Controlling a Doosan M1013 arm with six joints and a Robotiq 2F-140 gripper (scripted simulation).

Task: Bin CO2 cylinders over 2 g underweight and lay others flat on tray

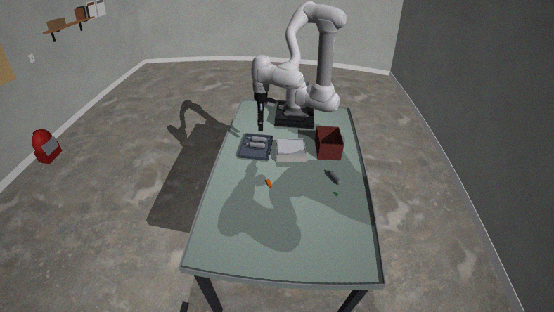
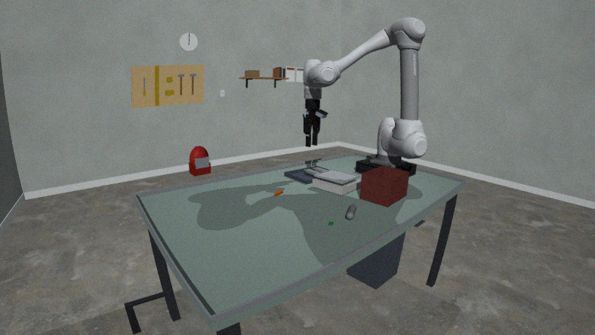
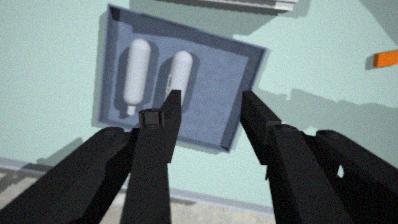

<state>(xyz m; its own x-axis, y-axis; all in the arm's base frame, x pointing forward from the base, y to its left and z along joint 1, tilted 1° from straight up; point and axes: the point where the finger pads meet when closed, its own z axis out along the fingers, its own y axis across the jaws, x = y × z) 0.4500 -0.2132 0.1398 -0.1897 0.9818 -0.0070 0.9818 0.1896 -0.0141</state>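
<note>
Right now my hand is 190 mm to the right of the white scale plate and 160 mm above it. Also, from my hand: blue-grey tray 40 mm behind, 30 mm to the right, 200 mm below; then white scale 10 mm behind, 190 mm to the left, 170 mm below; then small orange piece 290 mm ahead, 80 mm to the left, 210 mm below.
</note>
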